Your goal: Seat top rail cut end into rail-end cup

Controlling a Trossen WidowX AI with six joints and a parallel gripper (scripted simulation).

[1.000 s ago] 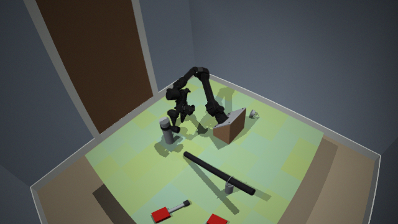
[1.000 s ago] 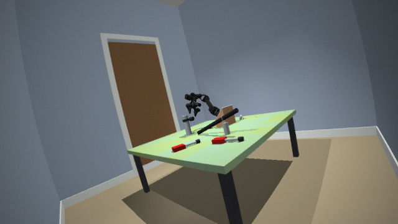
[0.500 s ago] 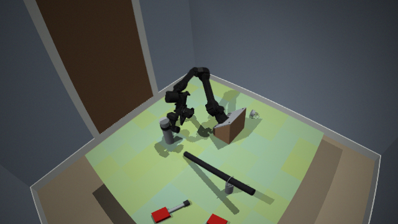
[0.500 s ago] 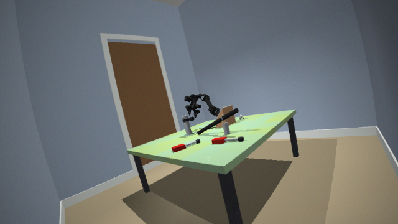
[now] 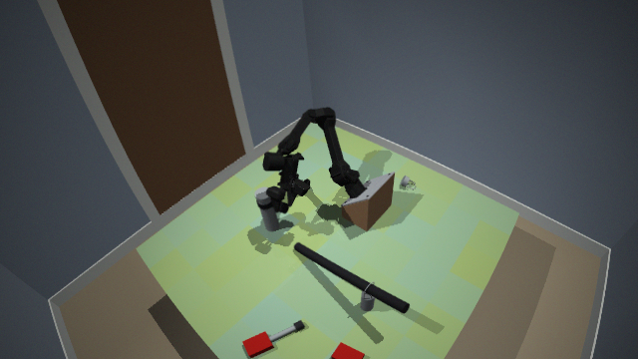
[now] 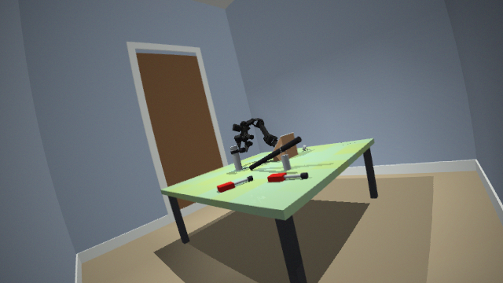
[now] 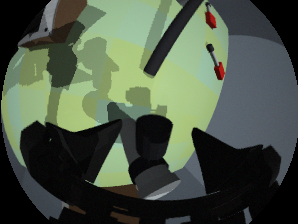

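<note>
Right now my gripper tip is 2 cm to the left of the rail-end cup. Also, from my gripper tip: small grey fitting: 58 cm behind, 18 cm to the left, 14 cm below; short grey post: 46 cm to the left, 5 cm below, 1 cm ahead.
</note>
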